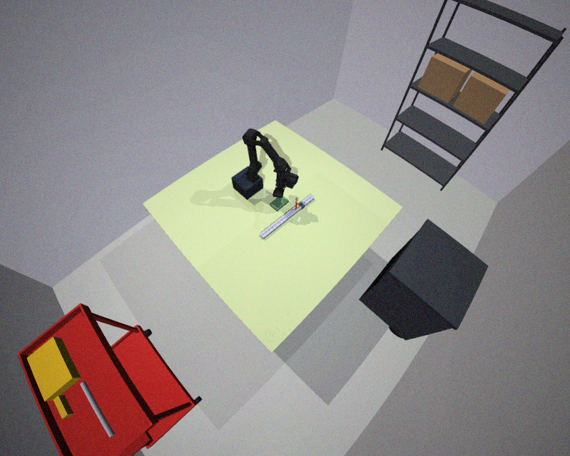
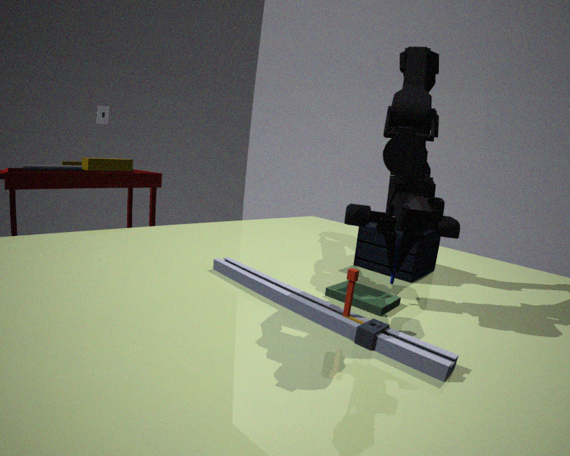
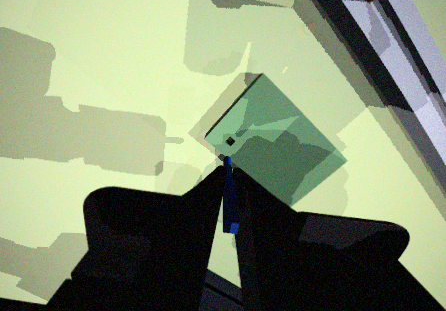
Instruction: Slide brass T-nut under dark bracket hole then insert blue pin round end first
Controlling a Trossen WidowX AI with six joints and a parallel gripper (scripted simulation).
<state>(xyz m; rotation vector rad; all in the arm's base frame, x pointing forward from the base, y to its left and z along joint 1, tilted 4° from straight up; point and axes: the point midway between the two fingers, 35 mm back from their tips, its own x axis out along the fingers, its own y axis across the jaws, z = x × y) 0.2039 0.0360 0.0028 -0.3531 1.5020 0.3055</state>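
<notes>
My gripper tip is 1 cm short of the green tray, 2 cm to the left of it and 5 cm above it. Round my gripper tip: brass T-nut (15 cm ahead, 1 cm to the left, 1 cm below); blue pin (right at my gripper tip).
</notes>
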